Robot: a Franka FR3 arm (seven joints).
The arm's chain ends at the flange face. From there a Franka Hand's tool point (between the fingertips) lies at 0.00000 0.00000 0.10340 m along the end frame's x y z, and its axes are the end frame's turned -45 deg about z.
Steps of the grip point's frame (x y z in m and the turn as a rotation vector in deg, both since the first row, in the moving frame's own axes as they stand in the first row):
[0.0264, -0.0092, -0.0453, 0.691, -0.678, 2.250]
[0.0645, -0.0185, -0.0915, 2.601, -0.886, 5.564]
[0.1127, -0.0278, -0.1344, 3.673, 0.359, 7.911]
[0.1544, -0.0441, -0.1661, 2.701, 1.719, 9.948]
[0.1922, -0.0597, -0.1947, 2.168, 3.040, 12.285]
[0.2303, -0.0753, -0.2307, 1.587, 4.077, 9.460]
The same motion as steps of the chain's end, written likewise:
[0.0139, -0.0251, -0.0453, 0.009, -0.968, 2.250]
[0.0369, -0.0563, -0.0914, 1.213, -2.466, 5.564]
[0.0639, -0.0939, -0.1342, 2.851, -2.343, 7.911]
[0.0788, -0.1346, -0.1659, 3.125, -0.694, 9.948]
[0.0919, -0.1716, -0.1945, 3.683, 0.617, 12.285]
[0.1058, -0.2092, -0.2304, 4.005, 1.761, 9.460]

